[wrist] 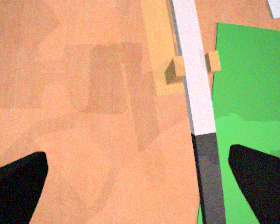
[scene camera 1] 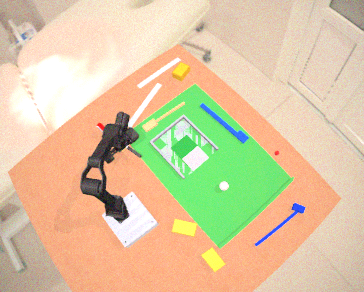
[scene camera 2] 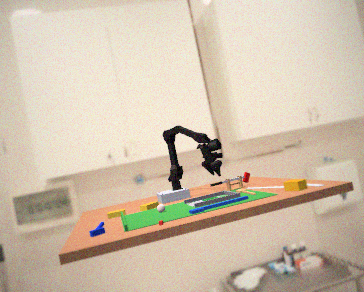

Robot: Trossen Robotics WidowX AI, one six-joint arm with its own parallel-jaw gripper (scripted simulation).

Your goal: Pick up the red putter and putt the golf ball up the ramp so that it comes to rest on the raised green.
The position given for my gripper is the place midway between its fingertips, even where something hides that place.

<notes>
My gripper (wrist: 140,157) is open, holding nothing. Further things: a green mat (scene camera 1: 254,177).
The green mat is seen too in scene camera 2 (scene camera 2: 142,219).
</notes>
